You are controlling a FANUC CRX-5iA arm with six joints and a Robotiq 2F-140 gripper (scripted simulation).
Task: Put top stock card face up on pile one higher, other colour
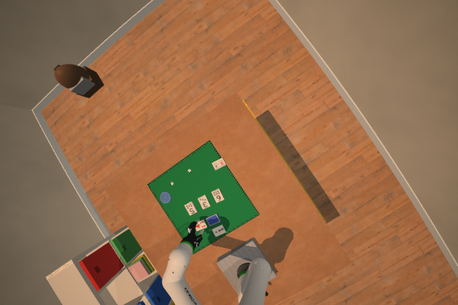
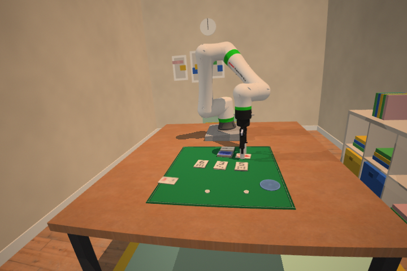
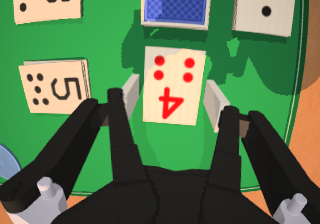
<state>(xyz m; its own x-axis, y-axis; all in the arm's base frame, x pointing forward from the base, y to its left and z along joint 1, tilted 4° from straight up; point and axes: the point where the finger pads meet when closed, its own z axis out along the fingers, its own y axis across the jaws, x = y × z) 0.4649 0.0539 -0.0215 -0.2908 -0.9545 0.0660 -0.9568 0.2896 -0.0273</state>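
The black 5 card lies 14 cm ahead of my hand, 3 cm to the right of it and 2 cm below it. Round my hand: green card cloth: 14 cm ahead, 14 cm to the right, 4 cm below; then black 3 card: 11 cm ahead, 14 cm to the right, 3 cm below.
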